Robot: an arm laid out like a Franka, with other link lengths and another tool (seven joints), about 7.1 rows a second.
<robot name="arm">
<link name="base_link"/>
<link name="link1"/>
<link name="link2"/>
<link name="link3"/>
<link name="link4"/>
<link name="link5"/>
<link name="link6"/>
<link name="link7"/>
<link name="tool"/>
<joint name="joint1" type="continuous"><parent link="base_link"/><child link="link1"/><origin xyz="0.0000 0.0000 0.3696" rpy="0.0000 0.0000 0.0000"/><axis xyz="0 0 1"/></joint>
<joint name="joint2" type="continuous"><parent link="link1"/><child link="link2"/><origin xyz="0.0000 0.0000 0.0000" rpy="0.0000 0.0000 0.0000"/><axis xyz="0 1 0"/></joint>
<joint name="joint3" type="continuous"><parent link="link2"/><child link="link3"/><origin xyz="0.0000 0.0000 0.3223" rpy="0.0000 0.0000 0.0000"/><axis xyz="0 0 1"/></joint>
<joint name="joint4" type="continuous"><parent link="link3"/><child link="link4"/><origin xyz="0.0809 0.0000 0.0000" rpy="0.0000 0.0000 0.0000"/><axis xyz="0 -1 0"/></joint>
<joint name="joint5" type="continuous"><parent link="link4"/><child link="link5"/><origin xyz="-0.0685 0.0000 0.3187" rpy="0.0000 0.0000 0.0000"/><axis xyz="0 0 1"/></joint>
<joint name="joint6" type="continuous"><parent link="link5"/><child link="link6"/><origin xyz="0.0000 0.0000 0.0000" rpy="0.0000 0.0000 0.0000"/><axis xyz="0 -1 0"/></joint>
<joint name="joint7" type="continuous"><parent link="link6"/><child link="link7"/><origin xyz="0.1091 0.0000 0.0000" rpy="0.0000 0.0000 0.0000"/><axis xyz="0 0 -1"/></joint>
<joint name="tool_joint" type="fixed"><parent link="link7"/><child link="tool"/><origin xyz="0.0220 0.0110 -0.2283" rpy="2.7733 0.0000 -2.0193"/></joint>
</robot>
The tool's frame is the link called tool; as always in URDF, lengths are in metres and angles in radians. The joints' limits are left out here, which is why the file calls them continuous.
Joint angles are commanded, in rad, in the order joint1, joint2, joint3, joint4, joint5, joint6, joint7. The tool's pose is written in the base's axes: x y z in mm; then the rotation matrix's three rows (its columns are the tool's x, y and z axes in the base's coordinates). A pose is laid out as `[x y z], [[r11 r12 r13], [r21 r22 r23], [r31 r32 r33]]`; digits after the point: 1 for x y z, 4 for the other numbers.
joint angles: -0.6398 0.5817 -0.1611 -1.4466 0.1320 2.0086 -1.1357
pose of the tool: [503.8 -439.2 289.2], [[-0.1441 -0.9283 -0.3427], [-0.9891 0.1242 0.0796], [-0.0313 0.3504 -0.9361]]
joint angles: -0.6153 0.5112 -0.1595 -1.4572 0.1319 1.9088 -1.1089
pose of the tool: [500.9 -410.3 320.8], [[-0.1431 -0.9215 -0.3611], [-0.9874 0.1081 0.1156], [-0.0675 0.3731 -0.9253]]
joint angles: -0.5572 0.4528 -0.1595 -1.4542 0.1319 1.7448 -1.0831
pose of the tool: [498.6 -355.5 344.8], [[-0.1100 -0.8963 -0.4296], [-0.9845 0.0387 0.1713], [-0.1369 0.4417 -0.8866]]
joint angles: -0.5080 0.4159 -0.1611 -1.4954 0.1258 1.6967 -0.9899
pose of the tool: [497.9 -320.4 347.0], [[-0.1591 -0.8683 -0.4698], [-0.9753 0.0644 0.2113], [-0.1533 0.4918 -0.8571]]
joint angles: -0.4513 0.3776 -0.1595 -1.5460 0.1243 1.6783 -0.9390
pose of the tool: [500.8 -282.4 348.5], [[-0.1572 -0.8530 -0.4977], [-0.9739 0.0504 0.2212], [-0.1636 0.5195 -0.8387]]
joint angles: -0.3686 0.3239 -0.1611 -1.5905 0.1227 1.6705 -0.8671
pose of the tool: [510.7 -236.0 361.1], [[-0.1488 -0.8487 -0.5075], [-0.9766 0.0454 0.2104], [-0.1555 0.5269 -0.8356]]
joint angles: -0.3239 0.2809 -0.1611 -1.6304 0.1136 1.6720 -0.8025
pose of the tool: [510.8 -211.3 369.2], [[-0.1666 -0.8431 -0.5112], [-0.9761 0.0675 0.2067], [-0.1398 0.5334 -0.8342]]
